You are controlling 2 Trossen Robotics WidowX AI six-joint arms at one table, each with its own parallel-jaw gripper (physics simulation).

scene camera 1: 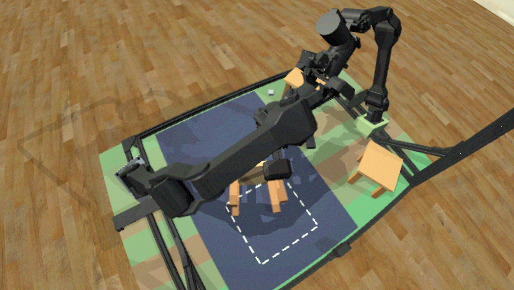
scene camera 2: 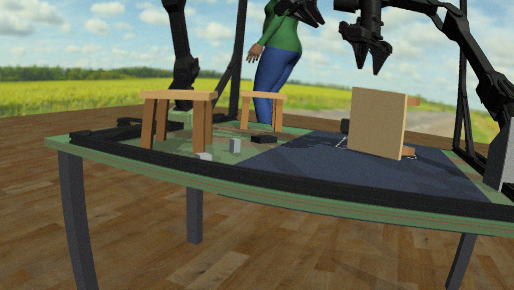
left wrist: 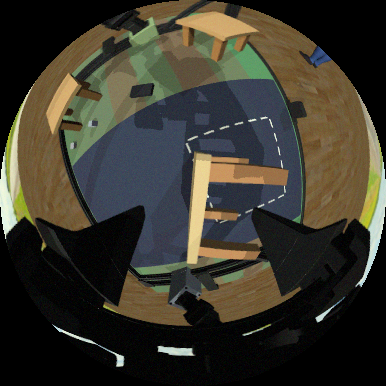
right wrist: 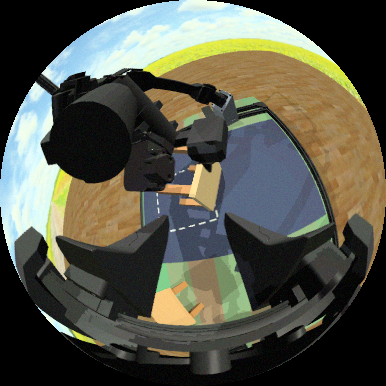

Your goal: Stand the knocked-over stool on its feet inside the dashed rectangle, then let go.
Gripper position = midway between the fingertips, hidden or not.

Note:
My left gripper (scene camera 2: 367,72) is open and holds nothing. Also in view: a light wooden stool (scene camera 2: 377,118). Also in view: my right gripper (scene camera 1: 305,105) and a mat (scene camera 2: 315,155).
The light wooden stool shows as well in scene camera 1 (scene camera 1: 255,176), in the left wrist view (left wrist: 205,168) and in the right wrist view (right wrist: 202,192). My left gripper is seen too in scene camera 1 (scene camera 1: 269,156), in the left wrist view (left wrist: 200,212) and in the right wrist view (right wrist: 188,170). My right gripper also shows in the right wrist view (right wrist: 196,218).

